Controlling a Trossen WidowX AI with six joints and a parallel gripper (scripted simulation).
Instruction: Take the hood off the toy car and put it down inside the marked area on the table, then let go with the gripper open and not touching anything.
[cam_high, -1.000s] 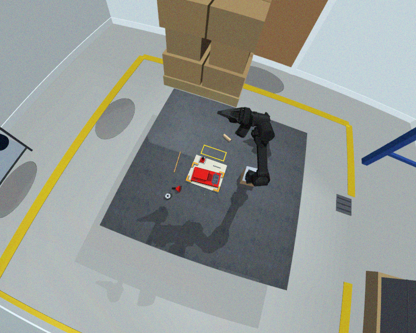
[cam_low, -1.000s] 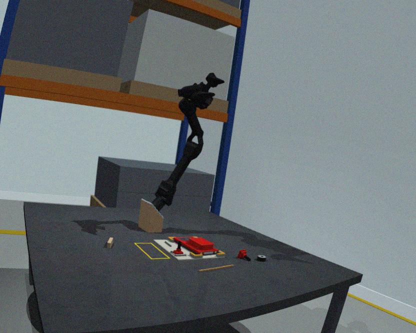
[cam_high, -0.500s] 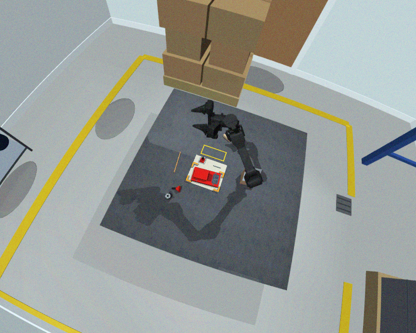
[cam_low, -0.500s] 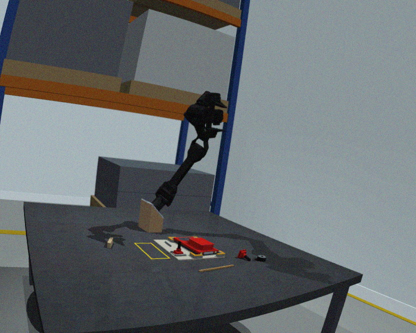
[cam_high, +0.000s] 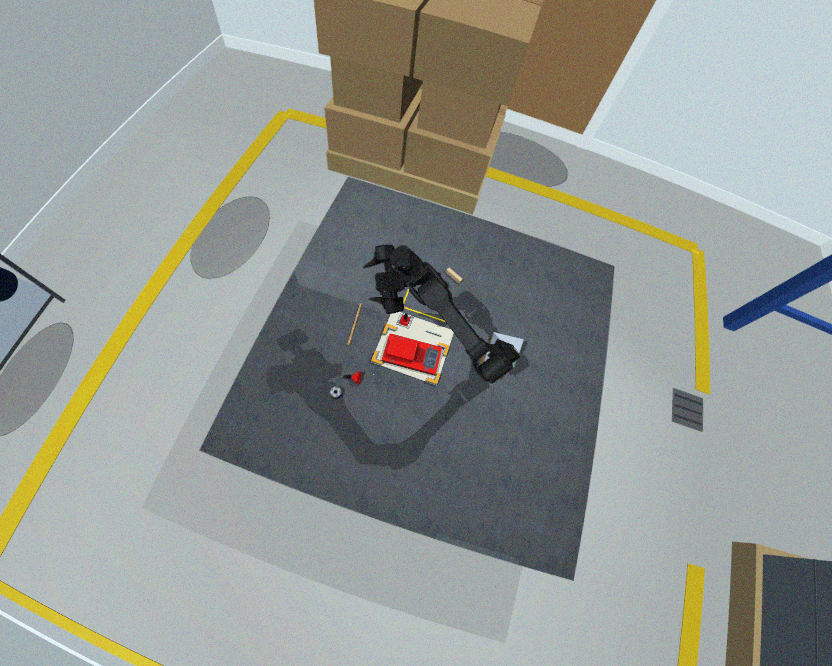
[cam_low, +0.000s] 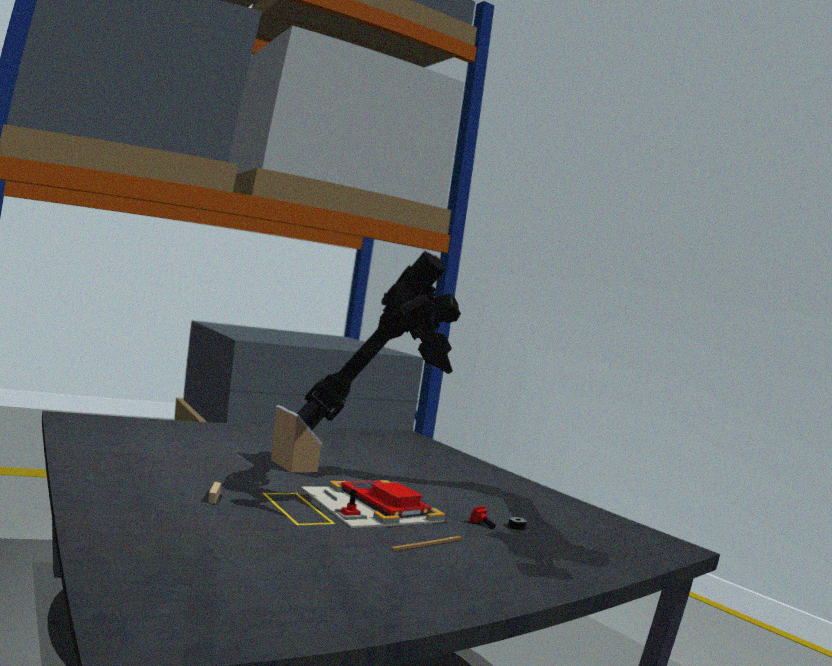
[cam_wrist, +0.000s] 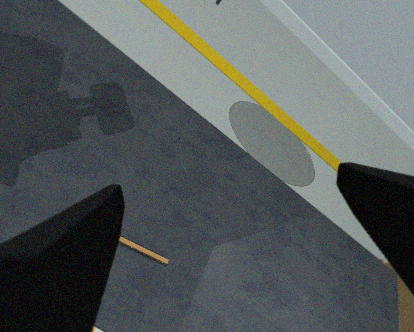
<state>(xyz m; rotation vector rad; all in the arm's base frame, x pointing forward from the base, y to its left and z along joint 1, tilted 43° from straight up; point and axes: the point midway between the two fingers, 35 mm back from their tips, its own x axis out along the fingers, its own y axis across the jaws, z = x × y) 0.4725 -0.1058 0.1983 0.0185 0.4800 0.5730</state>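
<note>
Right now the hood is 320 mm below my gripper tip, 140 mm behind it and 30 mm to the left of it. Round my gripper tip: thin wooden stick (350 mm below, 60 mm ahead, 10 mm to the right); then wooden block (350 mm to the right, 340 mm below, 240 mm behind); then black-and-silver wheel (350 mm below, 250 mm to the left, 20 mm ahead).
</note>
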